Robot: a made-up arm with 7 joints. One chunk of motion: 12 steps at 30 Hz.
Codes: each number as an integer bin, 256 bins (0 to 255) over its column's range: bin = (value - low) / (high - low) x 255, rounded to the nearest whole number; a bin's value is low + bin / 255 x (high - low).
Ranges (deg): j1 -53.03..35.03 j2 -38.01..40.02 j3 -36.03..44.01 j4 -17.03..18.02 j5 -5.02..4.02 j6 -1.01..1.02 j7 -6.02..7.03
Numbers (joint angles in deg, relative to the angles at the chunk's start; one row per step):
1: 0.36 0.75 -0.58 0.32 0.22 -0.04 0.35
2: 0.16 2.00 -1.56 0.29 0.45 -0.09 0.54
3: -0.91 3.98 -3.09 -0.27 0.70 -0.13 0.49
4: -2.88 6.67 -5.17 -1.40 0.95 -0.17 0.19
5: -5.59 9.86 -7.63 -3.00 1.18 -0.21 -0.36
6: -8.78 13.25 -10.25 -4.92 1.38 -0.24 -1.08
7: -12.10 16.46 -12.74 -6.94 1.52 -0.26 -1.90
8: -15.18 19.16 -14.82 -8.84 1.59 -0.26 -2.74
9: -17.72 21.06 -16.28 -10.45 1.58 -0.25 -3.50
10: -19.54 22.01 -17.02 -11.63 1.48 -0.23 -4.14
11: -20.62 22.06 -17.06 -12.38 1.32 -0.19 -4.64
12: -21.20 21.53 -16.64 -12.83 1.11 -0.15 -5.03
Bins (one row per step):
1: 155 127 113 126 148 122 124
2: 154 131 110 126 154 116 128
3: 151 137 105 122 161 111 127
4: 145 146 98 114 168 106 121
5: 137 156 90 102 175 100 111
6: 128 168 82 88 181 97 97
7: 119 178 74 73 184 94 81
8: 110 187 68 60 186 94 64
9: 102 193 63 48 186 95 49
10: 97 196 61 39 183 98 37
11: 94 196 60 34 179 103 27
12: 92 195 62 31 173 108 19

